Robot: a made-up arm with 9 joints. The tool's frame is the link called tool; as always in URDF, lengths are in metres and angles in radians. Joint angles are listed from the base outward. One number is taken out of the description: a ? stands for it. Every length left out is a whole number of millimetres.
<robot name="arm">
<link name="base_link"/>
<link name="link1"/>
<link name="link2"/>
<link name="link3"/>
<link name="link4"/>
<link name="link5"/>
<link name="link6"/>
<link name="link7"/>
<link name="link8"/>
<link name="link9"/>
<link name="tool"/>
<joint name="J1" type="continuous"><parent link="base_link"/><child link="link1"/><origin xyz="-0.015 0.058 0.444" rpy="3.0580 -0.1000 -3.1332"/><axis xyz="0 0 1"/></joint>
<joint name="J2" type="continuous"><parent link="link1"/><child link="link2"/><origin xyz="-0.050 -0.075 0.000" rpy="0.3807 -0.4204 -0.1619"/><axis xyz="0 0 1"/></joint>
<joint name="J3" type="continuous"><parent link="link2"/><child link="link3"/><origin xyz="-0.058 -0.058 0.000" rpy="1.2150 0.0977 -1.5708"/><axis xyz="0 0 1"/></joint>
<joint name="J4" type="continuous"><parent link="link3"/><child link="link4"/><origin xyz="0.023 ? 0.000" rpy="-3.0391 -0.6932 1.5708"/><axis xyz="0 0 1"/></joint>
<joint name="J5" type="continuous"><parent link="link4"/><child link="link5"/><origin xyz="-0.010 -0.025 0.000" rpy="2.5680 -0.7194 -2.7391"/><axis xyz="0 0 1"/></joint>
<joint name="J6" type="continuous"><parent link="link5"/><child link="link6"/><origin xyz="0.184 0.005 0.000" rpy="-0.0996 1.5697 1.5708"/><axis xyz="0 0 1"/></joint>
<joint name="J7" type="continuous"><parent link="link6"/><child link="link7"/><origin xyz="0.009 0.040 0.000" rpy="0.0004 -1.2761 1.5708"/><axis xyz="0 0 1"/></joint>
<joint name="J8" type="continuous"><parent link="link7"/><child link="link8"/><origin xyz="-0.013 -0.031 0.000" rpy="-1.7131 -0.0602 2.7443"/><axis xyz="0 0 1"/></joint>
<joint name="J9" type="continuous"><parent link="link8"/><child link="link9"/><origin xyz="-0.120 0.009 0.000" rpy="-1.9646 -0.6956 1.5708"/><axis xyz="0 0 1"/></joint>
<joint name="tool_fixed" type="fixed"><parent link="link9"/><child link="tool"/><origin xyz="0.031 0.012 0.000" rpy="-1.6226 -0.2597 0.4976"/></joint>
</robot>
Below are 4 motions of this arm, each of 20 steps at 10 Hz.
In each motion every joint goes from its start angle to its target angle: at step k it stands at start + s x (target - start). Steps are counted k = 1, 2, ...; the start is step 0. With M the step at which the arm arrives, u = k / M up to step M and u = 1 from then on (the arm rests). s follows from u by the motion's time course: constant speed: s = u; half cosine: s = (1 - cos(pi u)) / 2; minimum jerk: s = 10 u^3 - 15 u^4 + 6 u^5.
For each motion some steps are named. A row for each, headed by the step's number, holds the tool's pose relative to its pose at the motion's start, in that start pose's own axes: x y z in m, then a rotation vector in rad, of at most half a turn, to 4 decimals.
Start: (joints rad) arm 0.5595 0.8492 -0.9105 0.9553 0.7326 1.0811 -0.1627 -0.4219 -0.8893
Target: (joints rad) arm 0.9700 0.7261 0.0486 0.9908 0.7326 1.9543 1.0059 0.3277 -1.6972
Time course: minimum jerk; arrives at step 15
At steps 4, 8, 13, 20:
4: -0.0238 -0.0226 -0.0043 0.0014 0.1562 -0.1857
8: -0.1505 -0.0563 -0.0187 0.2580 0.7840 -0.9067
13: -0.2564 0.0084 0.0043 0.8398 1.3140 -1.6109
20: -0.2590 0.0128 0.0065 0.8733 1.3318 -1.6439

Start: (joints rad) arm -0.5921 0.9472 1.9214 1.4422 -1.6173 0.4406 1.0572 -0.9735 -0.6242
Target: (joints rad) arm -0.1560 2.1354 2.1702 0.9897 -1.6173 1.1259 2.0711 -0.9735 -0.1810
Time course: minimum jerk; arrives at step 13
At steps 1, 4, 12, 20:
1: 0.0000 -0.0015 -0.0003 -0.0021 0.0006 0.0054
4: 0.0095 -0.0635 -0.0149 -0.0878 -0.0046 0.2280
12: 0.2879 -0.1682 -0.1310 -0.2961 -0.6213 1.0644
20: 0.2896 -0.1674 -0.1314 -0.2958 -0.6258 1.0671

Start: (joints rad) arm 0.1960 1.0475 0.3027 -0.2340 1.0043 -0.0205 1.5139 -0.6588 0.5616
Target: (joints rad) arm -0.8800 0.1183 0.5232 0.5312 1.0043 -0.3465 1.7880 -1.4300 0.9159
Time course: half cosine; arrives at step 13
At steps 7, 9, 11, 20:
7: 0.1137 0.0652 -0.0600 0.5499 -0.9320 1.0112
9: 0.1358 0.1015 -0.0483 0.5931 -1.2465 1.5113
11: 0.1400 0.1242 -0.0404 0.5362 -1.4038 1.9001
20: 0.1399 0.1316 -0.0388 0.4945 -1.4409 2.0458

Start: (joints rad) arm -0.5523 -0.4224 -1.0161 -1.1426 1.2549 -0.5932 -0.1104 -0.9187 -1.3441
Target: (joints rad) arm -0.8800 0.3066 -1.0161 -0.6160 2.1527 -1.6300 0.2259 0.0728 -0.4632
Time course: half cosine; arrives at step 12
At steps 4, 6, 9, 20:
4: -0.0050 0.0337 -0.0727 0.2499 0.1827 0.1296
6: -0.0402 0.0648 -0.1325 0.4899 0.4031 0.1612
9: -0.1211 0.0917 -0.1786 0.7229 0.7520 0.0720
20: -0.1573 0.0935 -0.1838 0.7605 0.8983 0.0064

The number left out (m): 0.032
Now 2 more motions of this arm.
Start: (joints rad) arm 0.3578 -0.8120 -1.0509 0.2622 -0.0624 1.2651 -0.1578 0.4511 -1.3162
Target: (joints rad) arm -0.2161 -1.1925 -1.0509 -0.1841 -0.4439 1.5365 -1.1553 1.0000 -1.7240
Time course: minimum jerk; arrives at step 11
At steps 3, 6, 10, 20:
3: 0.0209 0.0226 -0.0016 0.0957 -0.0235 0.1457
6: 0.0637 0.1058 0.0214 0.1549 -0.0895 0.7328
10: 0.0619 0.1593 0.0399 -0.1722 -0.1032 1.1917
20: 0.0617 0.1599 0.0399 -0.1800 -0.1028 1.1974

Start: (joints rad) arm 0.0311 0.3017 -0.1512 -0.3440 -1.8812 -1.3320 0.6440 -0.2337 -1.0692
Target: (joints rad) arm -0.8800 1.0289 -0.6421 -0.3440 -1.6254 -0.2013 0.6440 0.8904 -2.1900
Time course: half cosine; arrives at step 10
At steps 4, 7, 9, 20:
4: -0.0198 -0.0218 -0.0487 0.2990 0.3417 -0.3742
7: -0.0075 -0.0022 -0.0998 0.8871 0.4899 -0.4383
9: 0.0143 0.0064 -0.1104 1.0858 0.4427 -0.3163
20: 0.0177 0.0072 -0.1112 1.1073 0.4321 -0.2942

